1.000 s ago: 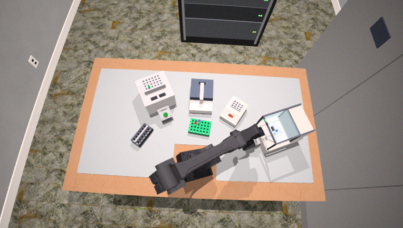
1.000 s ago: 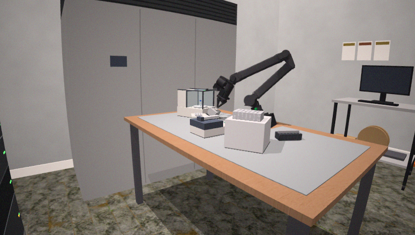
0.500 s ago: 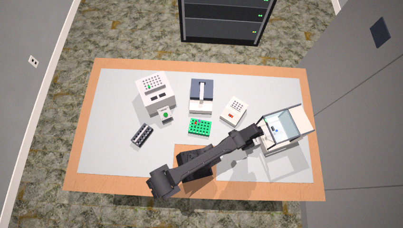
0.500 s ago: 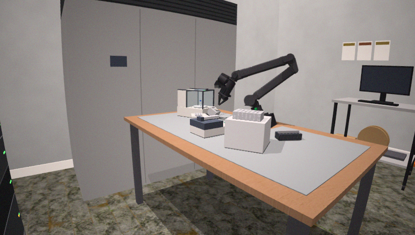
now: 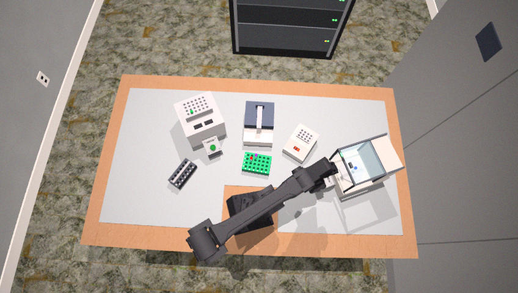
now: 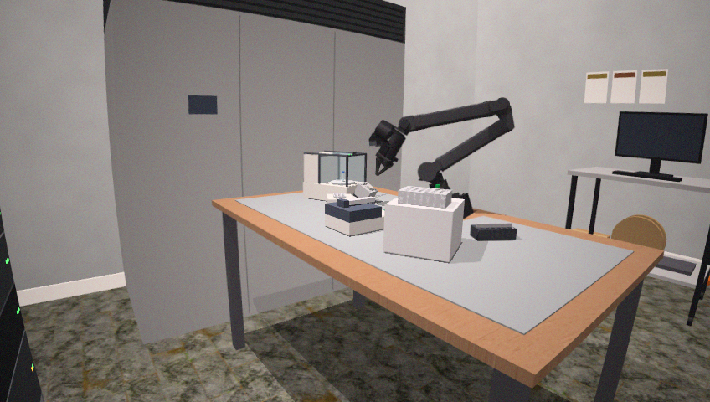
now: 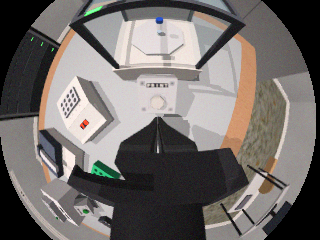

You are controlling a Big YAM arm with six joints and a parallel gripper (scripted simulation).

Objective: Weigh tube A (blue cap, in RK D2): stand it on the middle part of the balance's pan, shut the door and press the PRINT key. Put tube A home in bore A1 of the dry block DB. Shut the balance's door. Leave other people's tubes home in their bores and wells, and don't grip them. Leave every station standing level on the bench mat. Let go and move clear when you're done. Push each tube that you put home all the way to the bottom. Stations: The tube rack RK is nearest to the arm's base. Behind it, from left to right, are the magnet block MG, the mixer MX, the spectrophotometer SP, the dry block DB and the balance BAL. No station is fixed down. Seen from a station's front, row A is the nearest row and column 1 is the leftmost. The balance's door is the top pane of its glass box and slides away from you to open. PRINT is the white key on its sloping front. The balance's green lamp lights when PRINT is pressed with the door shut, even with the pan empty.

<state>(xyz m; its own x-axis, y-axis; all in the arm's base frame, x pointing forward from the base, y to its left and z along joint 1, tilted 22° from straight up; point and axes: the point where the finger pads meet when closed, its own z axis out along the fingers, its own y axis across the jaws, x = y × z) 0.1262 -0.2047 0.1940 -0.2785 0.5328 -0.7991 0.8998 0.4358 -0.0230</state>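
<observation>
The balance door lies 140 mm to the right of my hand, 80 mm above it and 60 mm ahead of it. Also, from my hand: green rack RK (270 mm to the left, 120 mm below, 80 mm ahead); then white print key (60 mm below, 30 mm to the right, 10 mm ahead); then dry block DB (200 mm ahead, 100 mm below, 70 mm to the left).
</observation>
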